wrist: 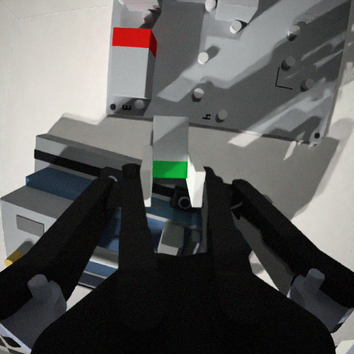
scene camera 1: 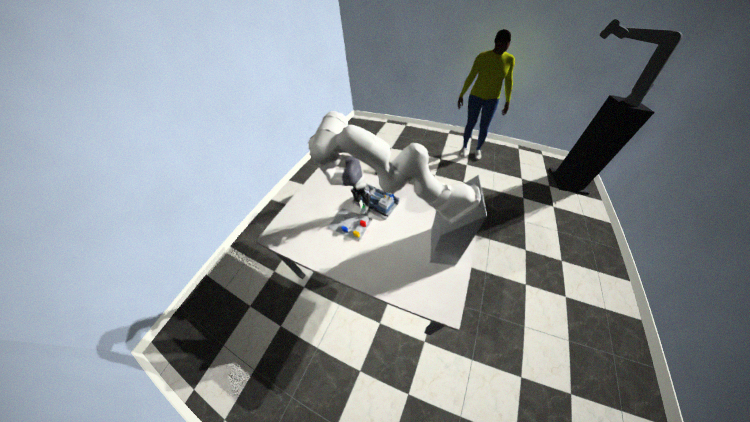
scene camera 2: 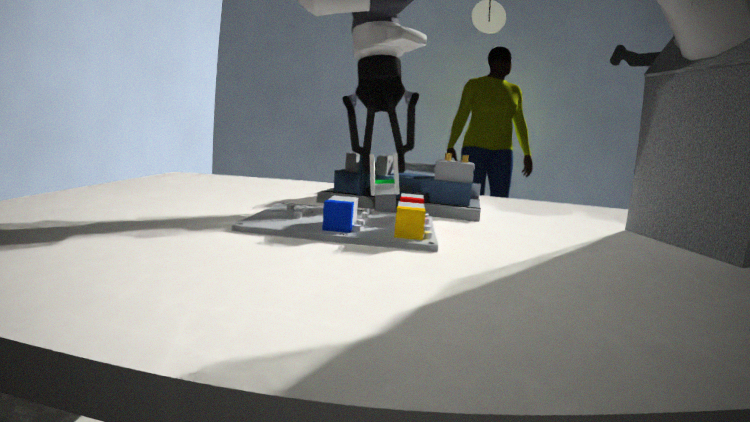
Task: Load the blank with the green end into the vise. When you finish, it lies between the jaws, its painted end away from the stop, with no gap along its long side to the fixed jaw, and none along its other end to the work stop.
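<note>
The blank with the green end (scene camera 1: 363, 208) (scene camera 2: 386, 201) (wrist: 170, 142) is a grey block with a green band. My gripper (scene camera 2: 384, 177) (wrist: 169, 159) is shut on it, with a white finger pad on each side of the green end. The grey end sticks out toward the pallet side in the wrist view. The blue and grey vise (scene camera 1: 387, 203) (scene camera 2: 455, 192) (wrist: 60, 183) is behind the blank in scene camera 2 and partly beneath the gripper in the wrist view. The fingers hide much of its jaws and stop. The blank's height above the vise is hard to tell.
A grey pallet with pegs (scene camera 2: 283, 224) (wrist: 250, 65) lies beside the vise. It carries a red-ended blank (scene camera 1: 363, 223) (wrist: 131, 70), a blue-ended one (scene camera 1: 344, 228) (scene camera 2: 338, 215) and a yellow-ended one (scene camera 1: 356, 233) (scene camera 2: 409, 222). A person (scene camera 1: 489, 76) (scene camera 2: 491, 118) stands behind the table.
</note>
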